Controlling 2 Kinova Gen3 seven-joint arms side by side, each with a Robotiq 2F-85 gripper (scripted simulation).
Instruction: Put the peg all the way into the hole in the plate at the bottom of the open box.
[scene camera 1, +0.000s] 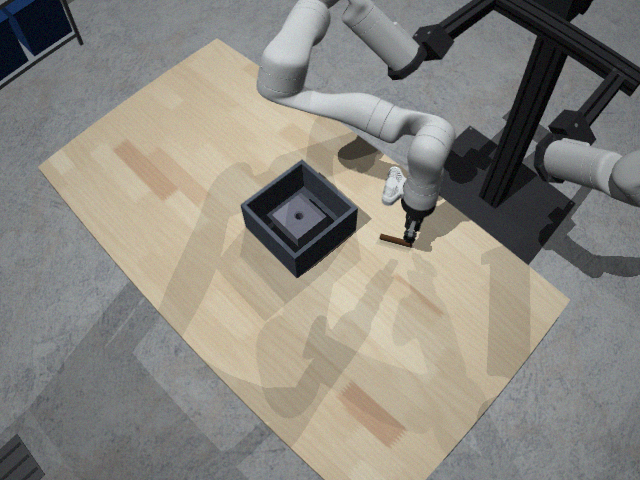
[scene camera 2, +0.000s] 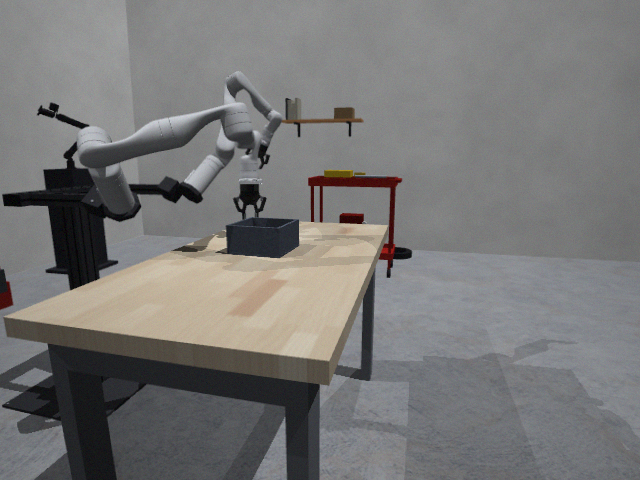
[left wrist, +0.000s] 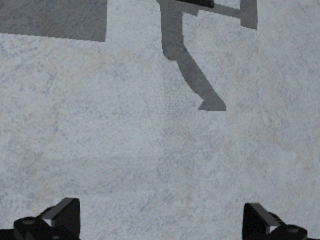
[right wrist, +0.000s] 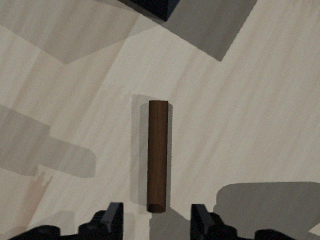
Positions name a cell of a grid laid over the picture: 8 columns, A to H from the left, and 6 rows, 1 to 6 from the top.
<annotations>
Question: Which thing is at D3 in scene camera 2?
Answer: A dark box.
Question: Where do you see a grey plate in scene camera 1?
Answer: At D3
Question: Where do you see a dark box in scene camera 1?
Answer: E3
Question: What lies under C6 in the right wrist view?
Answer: The right gripper.
</annotations>
